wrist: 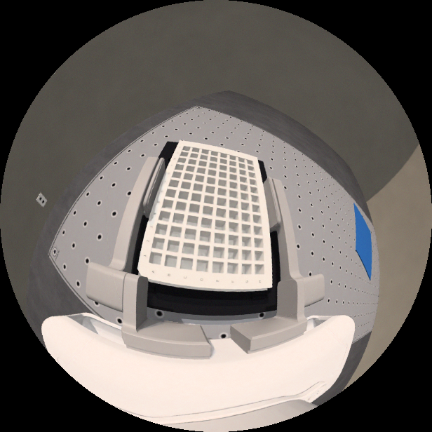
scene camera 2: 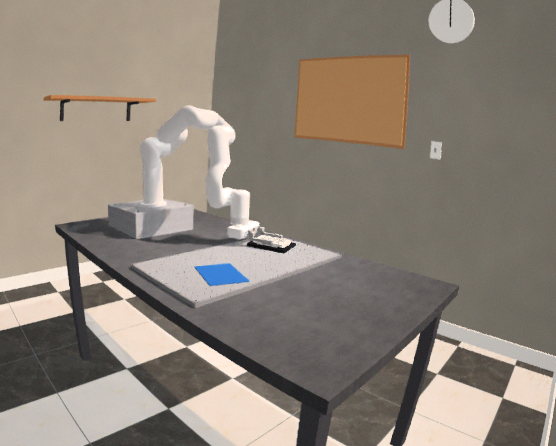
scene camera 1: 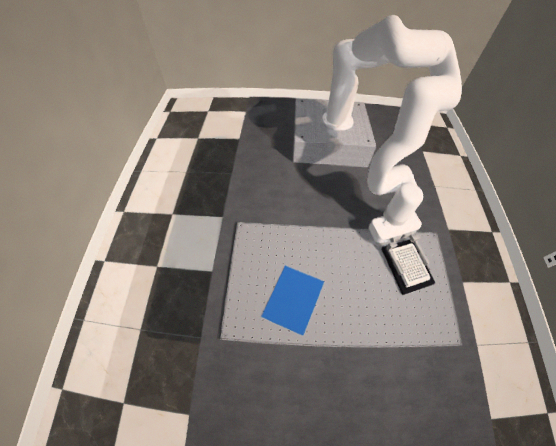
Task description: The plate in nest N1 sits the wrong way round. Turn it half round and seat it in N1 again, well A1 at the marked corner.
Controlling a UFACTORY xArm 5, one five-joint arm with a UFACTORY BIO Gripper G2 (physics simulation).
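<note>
The white plate (scene camera 1: 413,267) (scene camera 2: 274,242) (wrist: 210,215) is a grid of square wells. It lies level over the black nest (scene camera 1: 418,289) (scene camera 2: 265,248) (wrist: 215,303), in line with it; I cannot tell whether it is fully down. In the wrist view small letters run along its near edge, with A at the near left corner. My gripper (scene camera 1: 410,258) (scene camera 2: 270,239) (wrist: 214,195) is shut on the plate, one finger pad against each long side. The nest's label and marked corner are not readable; the fingers and plate cover parts of the nest.
The nest stands on a grey perforated board (scene camera 1: 350,310) (scene camera 2: 175,280) (wrist: 95,220) on the dark table (scene camera 1: 325,400) (scene camera 2: 340,320). A flat blue rectangle (scene camera 1: 293,300) (scene camera 2: 221,274) (wrist: 363,240) lies on the same board, away from the nest. The arm's grey base block (scene camera 1: 332,152) (scene camera 2: 165,220) stands behind the board.
</note>
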